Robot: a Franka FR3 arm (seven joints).
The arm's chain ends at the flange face. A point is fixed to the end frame.
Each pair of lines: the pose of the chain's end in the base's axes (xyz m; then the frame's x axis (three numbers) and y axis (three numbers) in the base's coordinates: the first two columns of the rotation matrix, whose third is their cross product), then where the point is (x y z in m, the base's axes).
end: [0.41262 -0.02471 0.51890 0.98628 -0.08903 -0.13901 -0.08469 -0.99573 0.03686]
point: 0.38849 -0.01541 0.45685
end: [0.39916 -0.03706 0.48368 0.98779 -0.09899 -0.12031 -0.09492 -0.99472 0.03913]
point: 0.37628 -0.02779 0.42115
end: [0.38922 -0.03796 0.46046 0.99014 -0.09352 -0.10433 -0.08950 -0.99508 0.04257]
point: 0.36726 -0.02913 0.39754
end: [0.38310 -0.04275 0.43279 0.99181 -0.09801 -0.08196 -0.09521 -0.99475 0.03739]
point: 0.36263 -0.03362 0.36941
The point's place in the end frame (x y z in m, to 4 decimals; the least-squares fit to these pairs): -0.0160 -0.0095 0.0646
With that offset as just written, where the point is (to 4 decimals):
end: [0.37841 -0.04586 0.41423 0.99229 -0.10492 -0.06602 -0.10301 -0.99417 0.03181]
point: 0.3591 -0.0363 0.3506
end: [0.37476 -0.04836 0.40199 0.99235 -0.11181 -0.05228 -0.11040 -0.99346 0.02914]
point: 0.3564 -0.0386 0.3381
